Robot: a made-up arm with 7 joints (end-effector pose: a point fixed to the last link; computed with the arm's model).
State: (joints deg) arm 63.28 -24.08 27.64 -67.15 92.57 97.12 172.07
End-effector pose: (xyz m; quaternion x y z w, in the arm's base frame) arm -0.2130 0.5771 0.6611 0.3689 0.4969 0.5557 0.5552
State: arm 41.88 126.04 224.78 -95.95 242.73 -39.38 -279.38
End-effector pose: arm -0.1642 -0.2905 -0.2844 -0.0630 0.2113 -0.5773 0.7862
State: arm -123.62 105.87 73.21 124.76 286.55 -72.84 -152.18
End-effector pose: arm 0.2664 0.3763 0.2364 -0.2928 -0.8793 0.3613 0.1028
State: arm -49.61 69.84 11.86 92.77 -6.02 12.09 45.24
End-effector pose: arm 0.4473 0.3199 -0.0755 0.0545 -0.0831 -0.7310 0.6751
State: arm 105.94 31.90 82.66 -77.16 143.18 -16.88 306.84
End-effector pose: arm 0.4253 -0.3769 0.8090 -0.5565 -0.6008 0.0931 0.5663
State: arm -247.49 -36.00 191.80 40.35 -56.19 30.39 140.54
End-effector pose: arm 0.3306 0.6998 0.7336 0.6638 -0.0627 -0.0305 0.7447
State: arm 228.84 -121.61 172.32 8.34 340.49 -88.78 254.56
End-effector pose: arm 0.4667 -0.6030 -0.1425 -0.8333 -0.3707 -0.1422 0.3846
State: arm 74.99 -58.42 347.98 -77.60 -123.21 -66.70 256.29
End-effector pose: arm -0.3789 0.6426 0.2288 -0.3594 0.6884 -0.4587 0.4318
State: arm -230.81 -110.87 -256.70 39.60 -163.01 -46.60 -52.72
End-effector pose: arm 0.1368 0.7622 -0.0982 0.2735 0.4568 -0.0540 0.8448
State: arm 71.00 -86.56 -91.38 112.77 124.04 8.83 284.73
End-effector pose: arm 0.4022 0.3680 0.3233 0.2803 -0.6815 -0.2469 0.6293
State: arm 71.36 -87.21 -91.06 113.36 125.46 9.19 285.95
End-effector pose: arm 0.4040 0.3607 0.3238 0.2593 -0.6939 -0.2307 0.6309
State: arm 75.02 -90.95 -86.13 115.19 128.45 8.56 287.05
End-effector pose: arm 0.4200 0.3181 0.3517 0.1974 -0.7440 -0.2158 0.6008
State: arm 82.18 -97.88 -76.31 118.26 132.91 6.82 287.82
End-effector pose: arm 0.4286 0.2480 0.4082 0.0911 -0.8173 -0.2017 0.5321
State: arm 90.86 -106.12 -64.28 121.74 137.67 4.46 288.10
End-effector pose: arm 0.4082 0.1887 0.4692 -0.0274 -0.8781 -0.1853 0.4404
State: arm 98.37 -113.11 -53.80 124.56 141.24 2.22 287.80
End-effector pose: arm 0.3745 0.1622 0.5091 -0.1140 -0.9113 -0.1689 0.3577
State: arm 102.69 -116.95 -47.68 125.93 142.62 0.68 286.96
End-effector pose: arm 0.3527 0.1572 0.5259 -0.1474 -0.9255 -0.1614 0.3094
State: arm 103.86 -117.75 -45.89 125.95 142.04 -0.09 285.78
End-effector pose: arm 0.3478 0.1584 0.5308 -0.1387 -0.9308 -0.1658 0.2946
